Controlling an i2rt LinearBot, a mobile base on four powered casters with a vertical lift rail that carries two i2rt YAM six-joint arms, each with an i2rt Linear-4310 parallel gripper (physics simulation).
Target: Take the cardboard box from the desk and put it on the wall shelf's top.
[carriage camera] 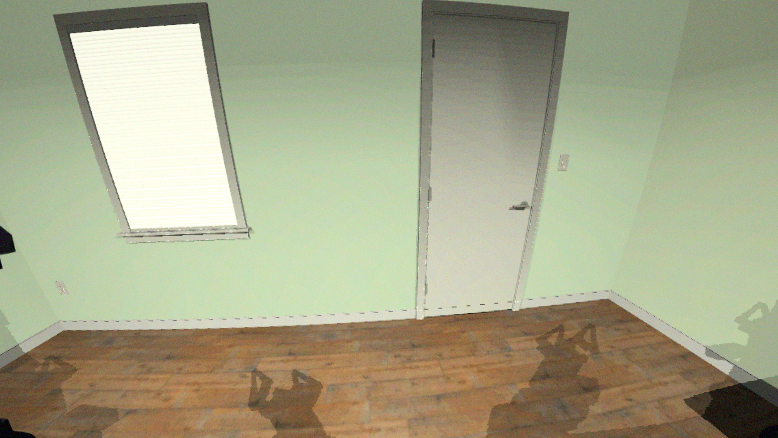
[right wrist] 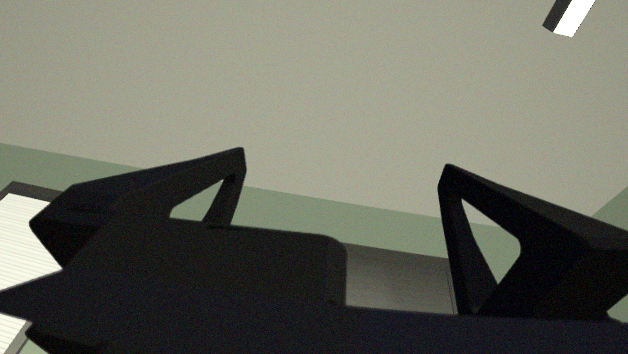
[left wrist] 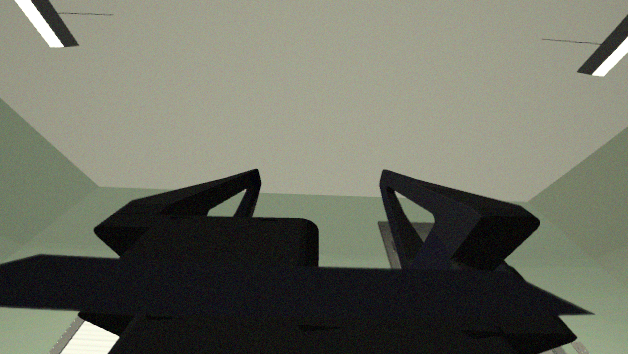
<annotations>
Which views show my right gripper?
The right wrist view only.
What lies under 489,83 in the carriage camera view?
A white door.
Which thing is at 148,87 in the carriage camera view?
A window with white blinds.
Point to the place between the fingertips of my left gripper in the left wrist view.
319,176
</annotations>
